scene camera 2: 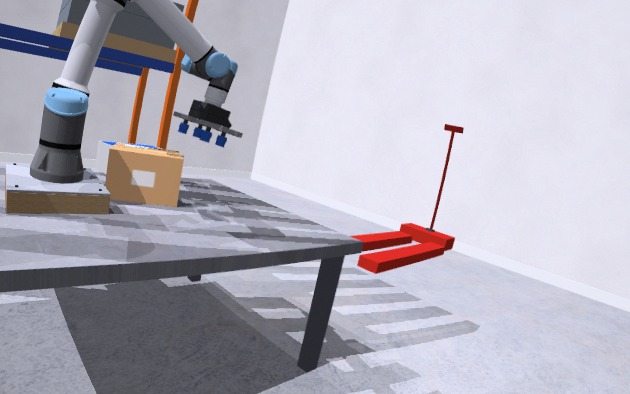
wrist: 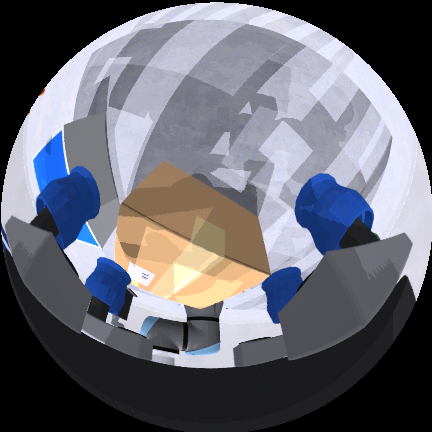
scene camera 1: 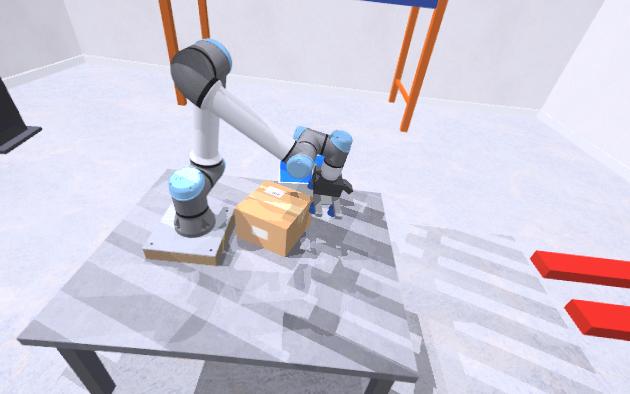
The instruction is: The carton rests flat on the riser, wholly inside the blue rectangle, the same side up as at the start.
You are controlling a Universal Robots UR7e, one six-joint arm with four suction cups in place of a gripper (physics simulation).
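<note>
The brown carton (scene camera 1: 270, 220) (scene camera 2: 144, 175) (wrist: 185, 240) stands flat on the table beside the robot's base, with a taped top and white labels on its top and one side. The riser with the blue rectangle (scene camera 1: 291, 173) (wrist: 52, 154) stands behind the carton; the carton and arm hide much of it in the scene views. My gripper (scene camera 1: 324, 210) (scene camera 2: 202, 135) (wrist: 202, 245) is open, with nothing on its four blue suction cups. It hangs above the table, to the right of the carton and higher than the carton's top in the second scene view.
The robot's base plate (scene camera 1: 182, 256) (scene camera 2: 57, 202) is beside the carton on the grey table (scene camera 1: 200, 310) (scene camera 2: 165, 245). An orange and blue rack (scene camera 1: 419, 75) (scene camera 2: 170, 100) stands behind. A red pallet jack (scene camera 1: 590, 270) (scene camera 2: 405, 252) is on the floor at the right.
</note>
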